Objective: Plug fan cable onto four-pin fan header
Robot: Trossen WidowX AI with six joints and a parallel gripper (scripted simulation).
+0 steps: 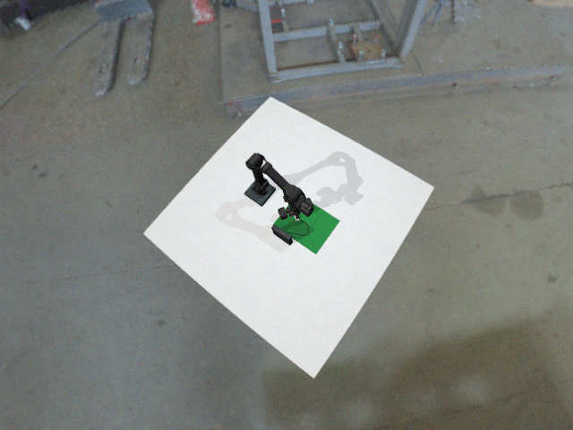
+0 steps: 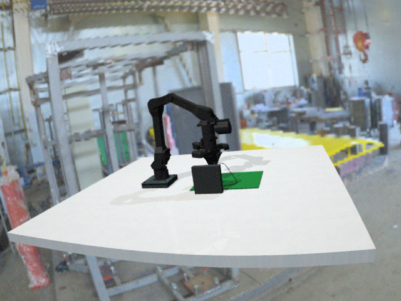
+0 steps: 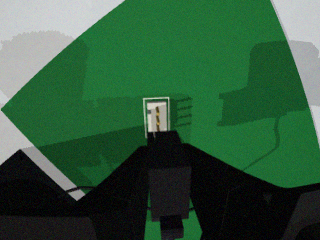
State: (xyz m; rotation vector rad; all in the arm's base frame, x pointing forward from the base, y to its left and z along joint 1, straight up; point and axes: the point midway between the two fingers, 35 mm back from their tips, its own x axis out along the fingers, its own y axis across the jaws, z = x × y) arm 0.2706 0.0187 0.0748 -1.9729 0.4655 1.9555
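My gripper tip is 70 mm above the pale four-pin header. Round my gripper tip: green board 80 mm below, 60 mm ahead, 20 mm to the left; black fan plug 10 mm ahead, 10 mm above; black fan 140 mm to the right, 20 mm ahead, 10 mm below.
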